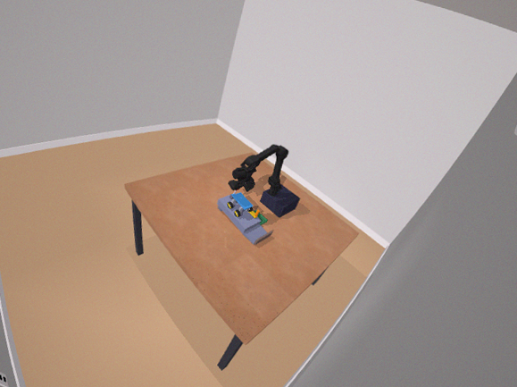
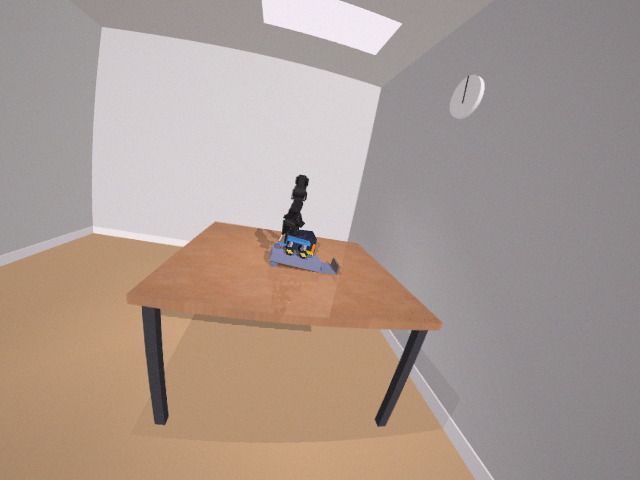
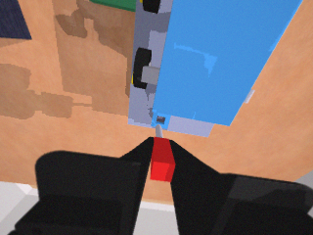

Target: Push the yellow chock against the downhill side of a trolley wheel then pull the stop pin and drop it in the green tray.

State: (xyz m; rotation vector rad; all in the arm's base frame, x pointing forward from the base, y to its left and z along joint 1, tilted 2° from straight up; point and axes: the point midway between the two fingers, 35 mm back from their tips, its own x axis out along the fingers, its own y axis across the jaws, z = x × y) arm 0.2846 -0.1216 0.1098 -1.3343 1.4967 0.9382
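Right now the green tray is 7 cm behind my gripper tip, 19 cm to the left of it and 17 cm below it. Round my gripper tip: blue trolley (4 cm ahead, 8 cm to the left, 6 cm below); grey ramp (4 cm ahead, 9 cm to the left, 12 cm below); red-headed stop pin (right at my gripper tip).
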